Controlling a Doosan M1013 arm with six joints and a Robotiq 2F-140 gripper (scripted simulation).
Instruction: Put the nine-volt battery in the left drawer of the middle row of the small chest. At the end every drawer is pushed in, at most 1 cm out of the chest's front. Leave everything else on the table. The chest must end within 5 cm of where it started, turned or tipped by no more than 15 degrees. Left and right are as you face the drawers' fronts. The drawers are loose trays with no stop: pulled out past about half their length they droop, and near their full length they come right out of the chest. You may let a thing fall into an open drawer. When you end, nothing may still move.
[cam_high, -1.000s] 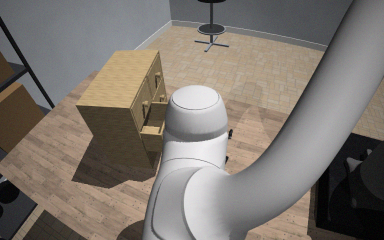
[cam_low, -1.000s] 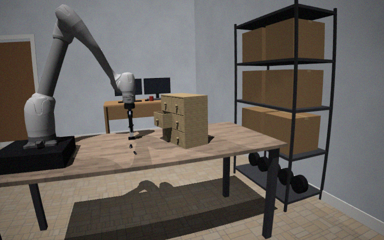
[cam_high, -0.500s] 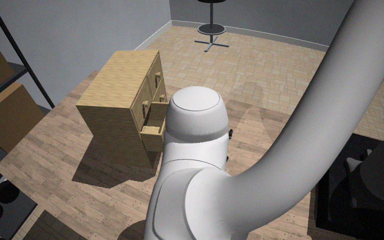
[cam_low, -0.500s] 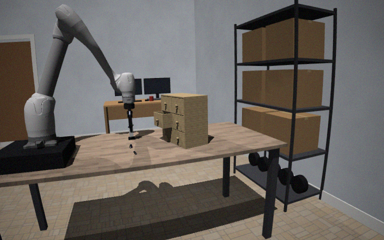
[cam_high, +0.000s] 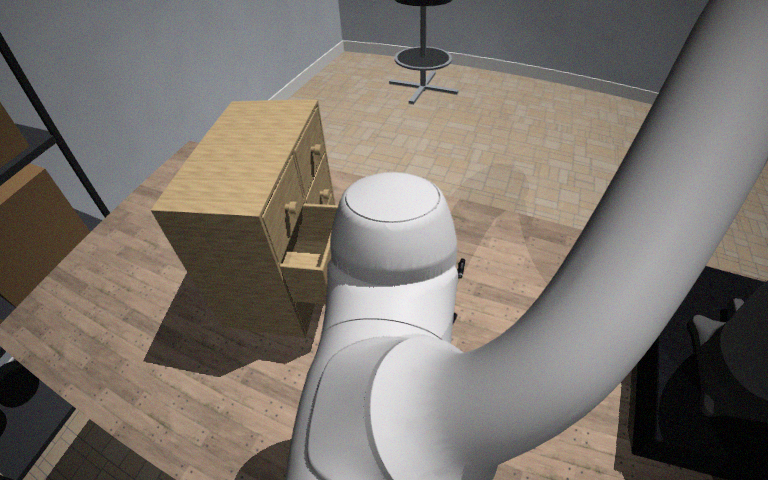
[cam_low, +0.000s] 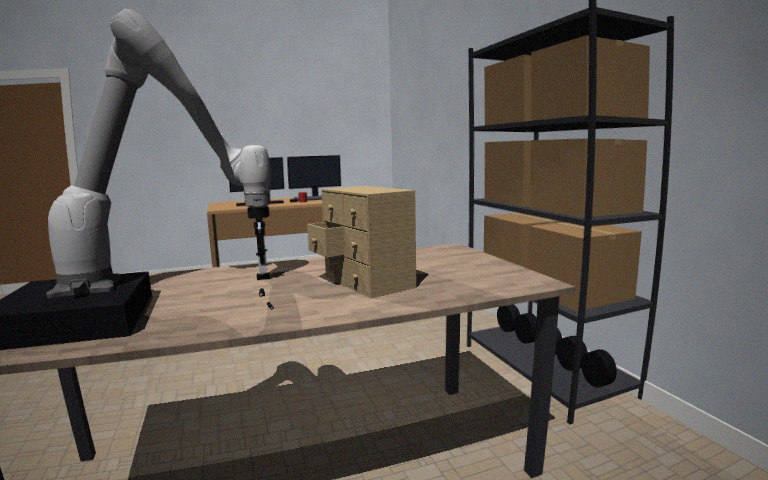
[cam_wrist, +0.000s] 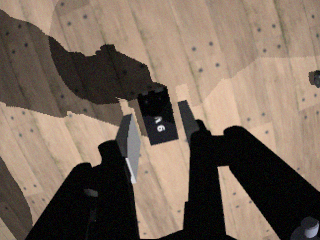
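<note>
The black nine-volt battery is 50 mm below my hand and 10 mm ahead of it. From my hand the other things lie so: black cylindrical battery: 190 mm to the right, 50 mm below, 40 mm behind.
</note>
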